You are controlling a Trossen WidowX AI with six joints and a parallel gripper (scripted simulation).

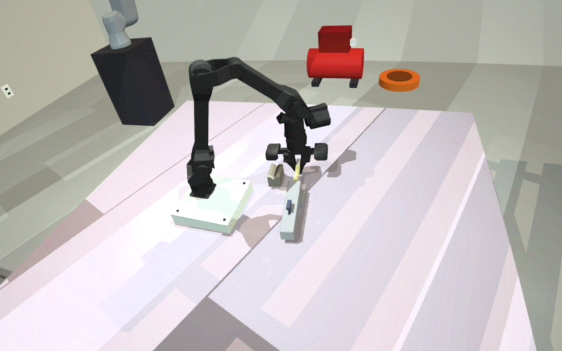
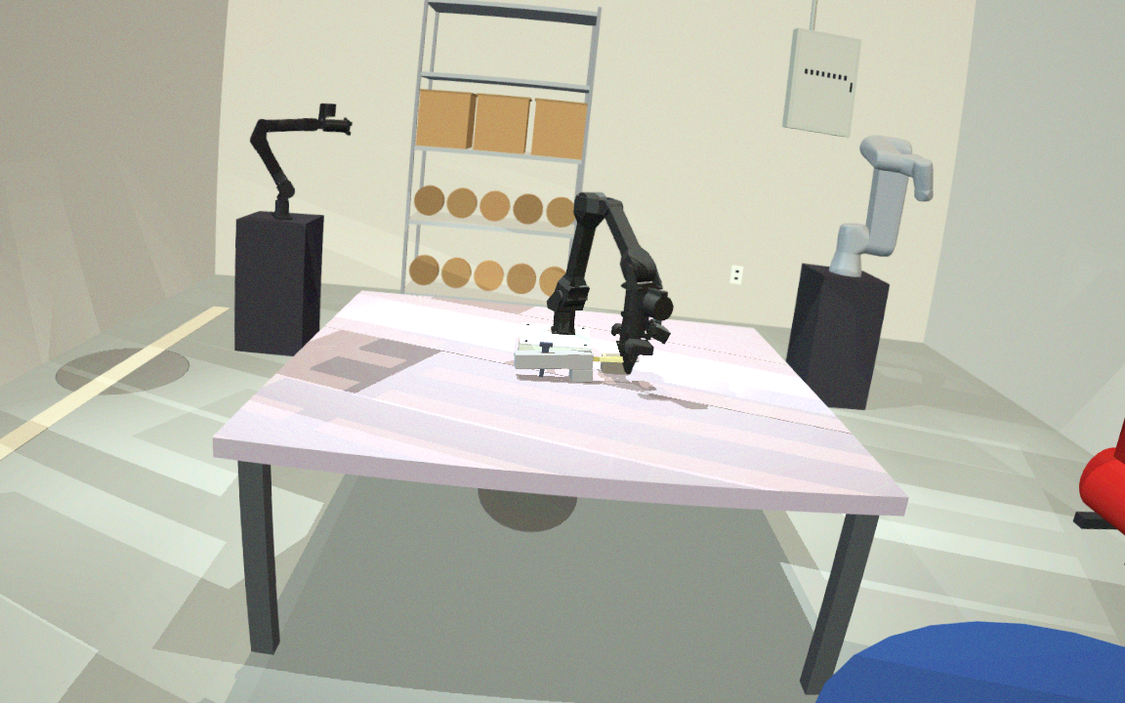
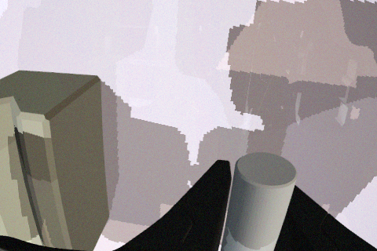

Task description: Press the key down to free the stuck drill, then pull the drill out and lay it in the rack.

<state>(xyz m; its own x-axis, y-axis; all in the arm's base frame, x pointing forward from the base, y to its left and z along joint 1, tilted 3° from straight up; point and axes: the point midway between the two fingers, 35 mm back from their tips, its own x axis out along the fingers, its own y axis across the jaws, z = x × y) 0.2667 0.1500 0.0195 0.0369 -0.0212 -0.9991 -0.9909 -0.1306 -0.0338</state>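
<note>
The drill lies 10 mm ahead of my gripper tip, 40 mm to the right of it and 30 mm above it. Round my gripper tip: dark blue key 30 mm ahead, 200 mm to the right, 30 mm above; then rack 70 mm behind, 20 mm to the right; then pale housing block 20 mm ahead, 180 mm to the right, 20 mm above.
</note>
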